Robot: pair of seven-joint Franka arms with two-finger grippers.
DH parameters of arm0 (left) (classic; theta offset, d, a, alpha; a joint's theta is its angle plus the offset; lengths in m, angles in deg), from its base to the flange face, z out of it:
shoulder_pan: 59.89 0.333 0 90
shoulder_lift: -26.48 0 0 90
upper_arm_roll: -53.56 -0.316 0.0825 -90
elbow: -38.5 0 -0.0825 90
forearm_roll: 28.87 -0.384 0 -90
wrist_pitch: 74.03 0 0.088 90
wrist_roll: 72.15 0.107 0 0
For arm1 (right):
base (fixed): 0 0 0 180
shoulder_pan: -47.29 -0.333 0 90
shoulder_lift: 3.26 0 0 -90
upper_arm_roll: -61.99 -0.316 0.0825 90
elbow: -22.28 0 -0.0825 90
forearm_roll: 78.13 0.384 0 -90
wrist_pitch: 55.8 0 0.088 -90
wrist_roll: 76.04 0.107 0 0
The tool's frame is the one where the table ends.
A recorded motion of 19 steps. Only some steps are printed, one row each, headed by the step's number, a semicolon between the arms.
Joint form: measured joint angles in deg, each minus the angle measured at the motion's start. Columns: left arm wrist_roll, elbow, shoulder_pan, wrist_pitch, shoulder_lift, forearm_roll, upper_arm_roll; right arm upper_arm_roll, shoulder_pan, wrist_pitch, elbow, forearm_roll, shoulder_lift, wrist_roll.
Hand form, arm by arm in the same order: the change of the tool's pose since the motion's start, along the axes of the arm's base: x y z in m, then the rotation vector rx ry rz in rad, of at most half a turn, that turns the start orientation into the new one. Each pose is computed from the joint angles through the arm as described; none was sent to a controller.
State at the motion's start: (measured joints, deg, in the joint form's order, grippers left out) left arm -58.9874 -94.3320 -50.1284 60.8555 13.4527 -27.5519 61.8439; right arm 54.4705 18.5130 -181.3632 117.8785 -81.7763 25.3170 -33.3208
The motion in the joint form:
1: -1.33 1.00 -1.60 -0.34 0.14 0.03 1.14; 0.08 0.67 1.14 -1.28 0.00 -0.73 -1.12
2: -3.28 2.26 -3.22 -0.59 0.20 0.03 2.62; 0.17 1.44 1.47 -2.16 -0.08 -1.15 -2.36
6: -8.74 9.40 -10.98 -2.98 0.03 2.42 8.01; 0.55 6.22 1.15 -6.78 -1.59 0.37 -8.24
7: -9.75 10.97 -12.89 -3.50 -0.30 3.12 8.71; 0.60 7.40 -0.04 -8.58 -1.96 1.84 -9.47
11: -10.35 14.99 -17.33 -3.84 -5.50 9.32 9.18; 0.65 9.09 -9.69 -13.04 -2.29 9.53 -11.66
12: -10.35 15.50 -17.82 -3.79 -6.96 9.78 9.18; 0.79 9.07 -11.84 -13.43 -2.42 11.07 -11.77
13: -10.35 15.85 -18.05 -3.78 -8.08 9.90 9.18; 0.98 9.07 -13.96 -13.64 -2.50 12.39 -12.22
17: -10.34 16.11 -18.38 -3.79 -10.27 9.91 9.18; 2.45 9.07 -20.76 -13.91 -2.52 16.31 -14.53
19: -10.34 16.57 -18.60 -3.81 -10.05 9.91 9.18; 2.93 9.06 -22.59 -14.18 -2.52 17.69 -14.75
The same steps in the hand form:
1: 0.0063 -0.0241 0.0074 -0.0002 -0.0134 -0.0238; 0.0082 -0.0058 0.0170 0.0058 -0.0144 0.0054
2: 0.0129 -0.0520 0.0161 -0.0009 -0.0312 -0.0431; 0.0165 -0.0130 0.0285 0.0120 -0.0308 0.0120
6: 0.0283 -0.1784 0.0623 -0.0530 -0.0987 -0.1400; 0.0658 -0.0593 0.0485 0.0152 -0.0982 0.0335
7: 0.0276 -0.2046 0.0702 -0.0685 -0.1058 -0.1578; 0.0814 -0.0694 0.0476 0.0224 -0.1241 0.0348
11: 0.0256 -0.2581 0.0496 -0.1585 -0.0458 -0.1448; 0.1207 -0.0765 0.0059 0.0781 -0.2218 0.0406
12: 0.0249 -0.2635 0.0391 -0.1652 -0.0269 -0.1448; 0.1249 -0.0759 -0.0067 0.0858 -0.2375 0.0419
13: 0.0246 -0.2661 0.0306 -0.1673 -0.0125 -0.1454; 0.1284 -0.0762 -0.0180 0.0922 -0.2538 0.0479
17: 0.0215 -0.2691 0.0111 -0.1661 0.0220 -0.1479; 0.1401 -0.0865 -0.0544 0.0989 -0.3093 0.0715
19: 0.0235 -0.2720 0.0163 -0.1691 0.0113 -0.1518; 0.1434 -0.0900 -0.0669 0.0995 -0.3221 0.0704

